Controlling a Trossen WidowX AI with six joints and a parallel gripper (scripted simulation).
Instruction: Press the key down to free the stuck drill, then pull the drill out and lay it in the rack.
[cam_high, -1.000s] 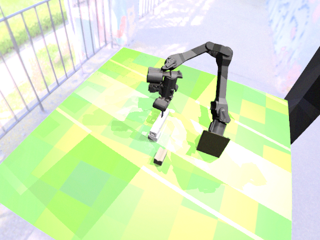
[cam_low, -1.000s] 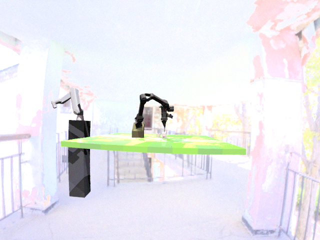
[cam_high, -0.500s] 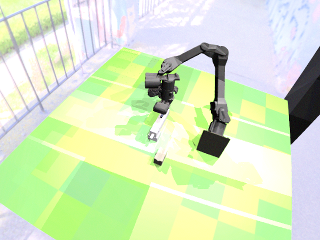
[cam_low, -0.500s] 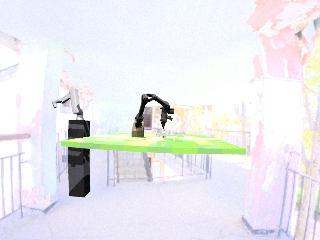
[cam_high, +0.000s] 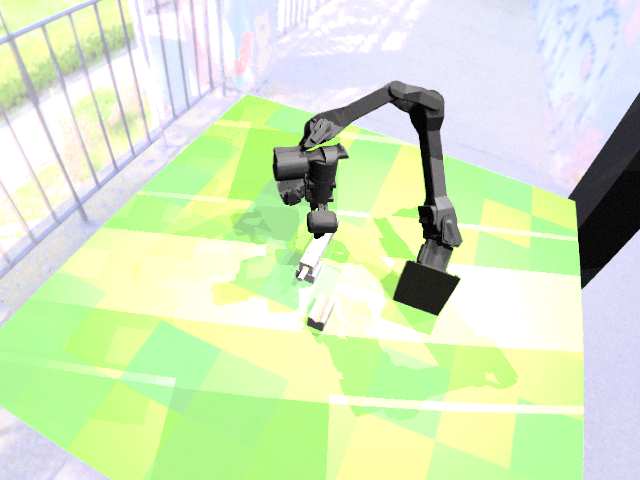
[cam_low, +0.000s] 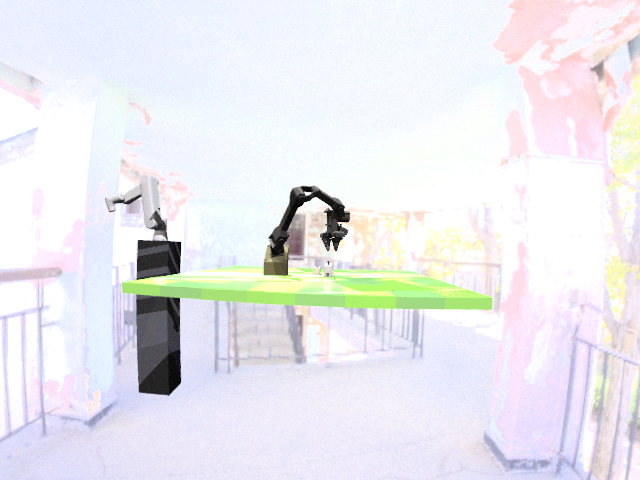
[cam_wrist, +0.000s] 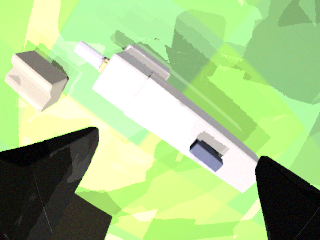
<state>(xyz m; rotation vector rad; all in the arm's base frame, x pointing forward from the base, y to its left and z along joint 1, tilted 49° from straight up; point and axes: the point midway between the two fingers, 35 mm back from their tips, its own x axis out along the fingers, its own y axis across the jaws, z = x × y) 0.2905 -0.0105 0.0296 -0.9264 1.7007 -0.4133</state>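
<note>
My gripper tip is 9 cm above the yellowish drill, 4 cm to the right of it and 1 cm past it. Round my gripper tip: dark rack: 16 cm to the left, 11 cm below, 7 cm behind.
</note>
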